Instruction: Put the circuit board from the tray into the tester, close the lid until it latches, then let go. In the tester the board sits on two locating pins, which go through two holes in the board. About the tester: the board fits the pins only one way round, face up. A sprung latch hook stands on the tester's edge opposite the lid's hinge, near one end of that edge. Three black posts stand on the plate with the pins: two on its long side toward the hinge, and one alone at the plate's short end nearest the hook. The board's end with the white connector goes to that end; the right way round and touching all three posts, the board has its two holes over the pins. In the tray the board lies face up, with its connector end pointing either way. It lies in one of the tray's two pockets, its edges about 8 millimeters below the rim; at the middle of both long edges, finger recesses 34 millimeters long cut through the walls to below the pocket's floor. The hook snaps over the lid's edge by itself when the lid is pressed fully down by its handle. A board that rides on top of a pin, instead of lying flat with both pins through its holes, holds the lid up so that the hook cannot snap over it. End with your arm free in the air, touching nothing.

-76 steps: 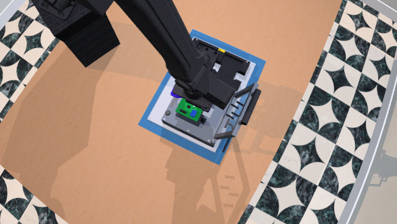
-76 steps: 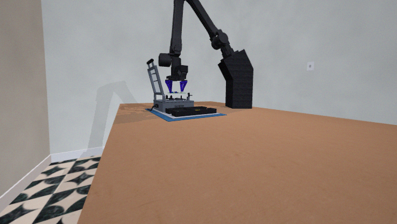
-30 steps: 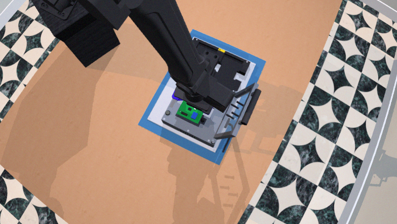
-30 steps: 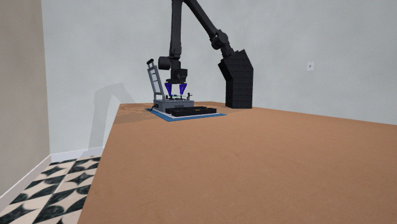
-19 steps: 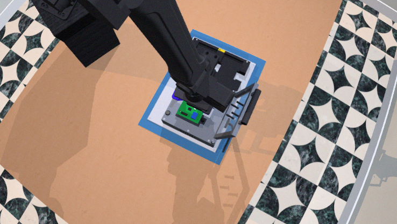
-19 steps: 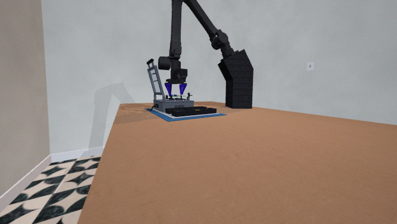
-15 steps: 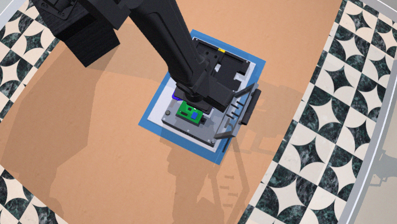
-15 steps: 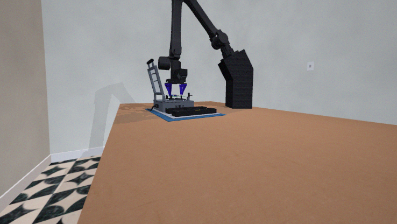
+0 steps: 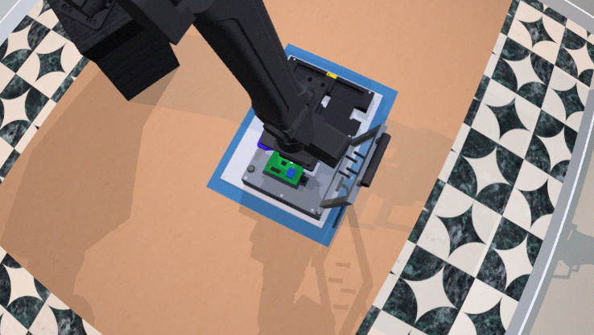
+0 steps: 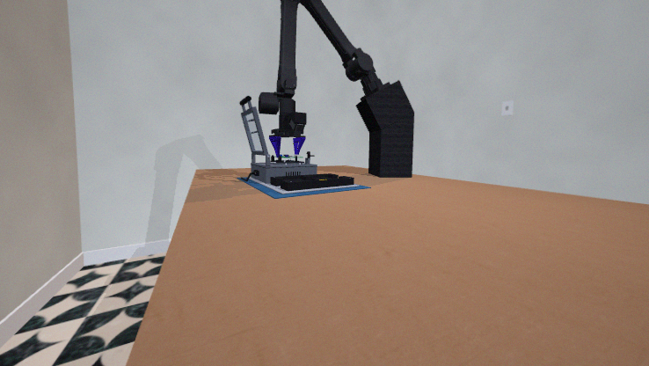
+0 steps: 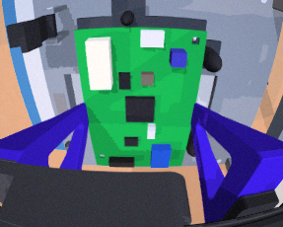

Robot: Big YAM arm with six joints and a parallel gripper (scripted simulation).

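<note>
The green circuit board is right at my hand. The rest, counted from my hand: black plate: 2 cm below, 1 cm to the left, 1 cm ahead; tester: 4 cm to the left, 4 cm ahead, 2 cm above; dark latch hook: 6 cm to the left, 6 cm behind.
</note>
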